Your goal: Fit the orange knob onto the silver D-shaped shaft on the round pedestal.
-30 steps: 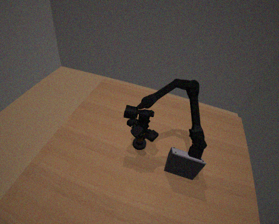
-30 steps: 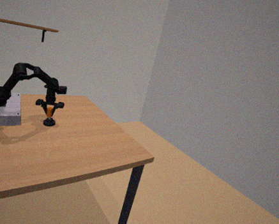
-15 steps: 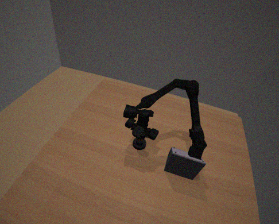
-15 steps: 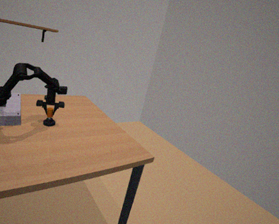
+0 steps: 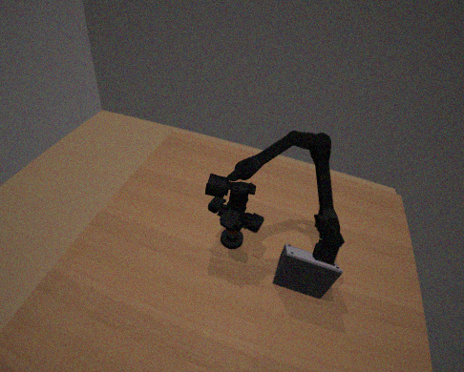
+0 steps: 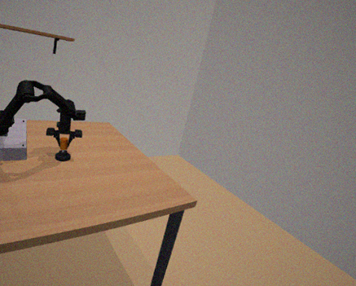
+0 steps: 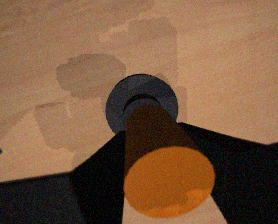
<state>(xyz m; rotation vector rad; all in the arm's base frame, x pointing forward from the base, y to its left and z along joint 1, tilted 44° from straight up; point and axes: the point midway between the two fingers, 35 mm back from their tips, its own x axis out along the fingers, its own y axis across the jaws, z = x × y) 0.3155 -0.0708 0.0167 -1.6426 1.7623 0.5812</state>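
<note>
Right now the round pedestal is 4 cm below my gripper tip. From my gripper tip the other things lie so: orange knob: 3 cm above.
</note>
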